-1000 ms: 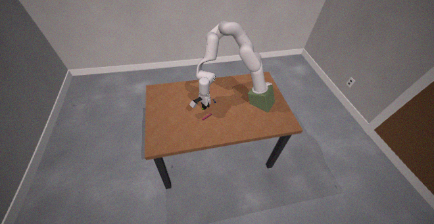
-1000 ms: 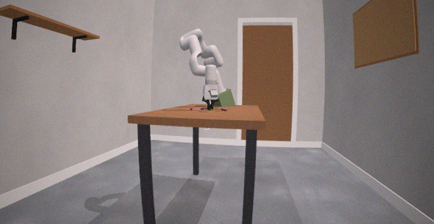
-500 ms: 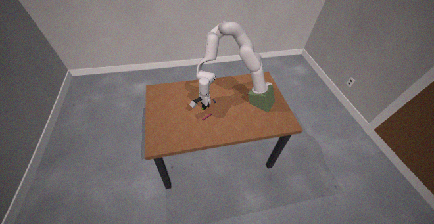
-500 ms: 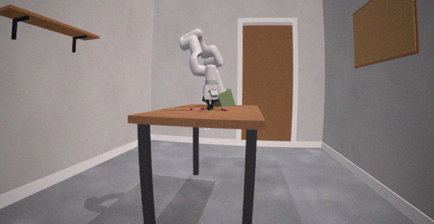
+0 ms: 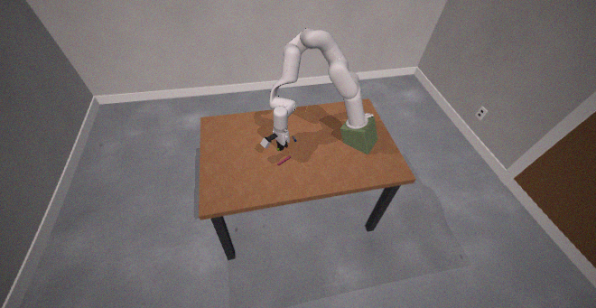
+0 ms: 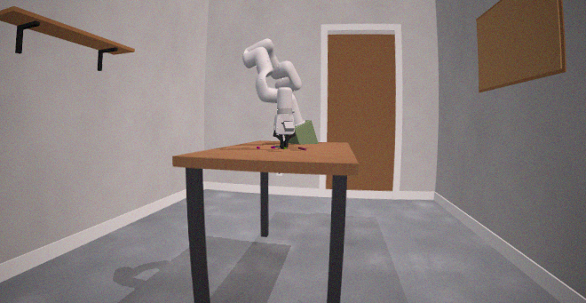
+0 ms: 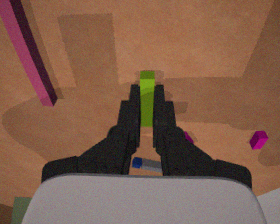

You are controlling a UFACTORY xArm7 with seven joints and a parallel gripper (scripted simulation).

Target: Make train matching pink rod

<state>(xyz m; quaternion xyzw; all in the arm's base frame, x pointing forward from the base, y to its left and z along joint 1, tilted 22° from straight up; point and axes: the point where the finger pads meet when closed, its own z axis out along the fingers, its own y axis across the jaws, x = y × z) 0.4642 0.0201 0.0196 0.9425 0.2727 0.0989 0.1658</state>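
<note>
My hand is 9 cm past the grey rod, 6 cm to the left of it and 2 cm above it. Also, from my hand: lime rod 2 cm below; pink rod 1 cm behind, 9 cm to the left, 2 cm below; blue rod 10 cm behind, 4 cm to the right, 2 cm below.
</note>
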